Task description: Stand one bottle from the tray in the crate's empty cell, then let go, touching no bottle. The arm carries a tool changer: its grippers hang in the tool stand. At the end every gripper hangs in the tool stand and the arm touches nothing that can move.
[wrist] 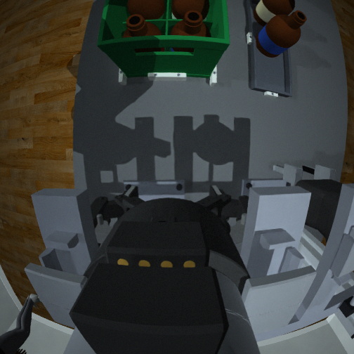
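Note:
The green crate (172, 64) is cut off by the top edge; brown bottles (136, 24) (193, 22) stand in its cells in view, and no empty cell shows. At the upper right the grey tray (270, 80) holds a bottle with a blue label (280, 35) and a bottle with a cream label (272, 10), both appearing tilted. My gripper (173, 192), the black adaptive one, is open, its fingers wide apart and empty. It is low at the tool stand (277, 207), between two upright grey posts, far from crate and tray. Whether it rests on the stand's holders is hidden.
Another dark tool (324, 202) hangs in the stand close on the right. Stand plates (155, 187) lie just beyond my fingers. The left post (60, 212) is close beside my gripper. White brackets (167, 75) edge the crate's base. Wooden floor (37, 125) shows left of the grey table.

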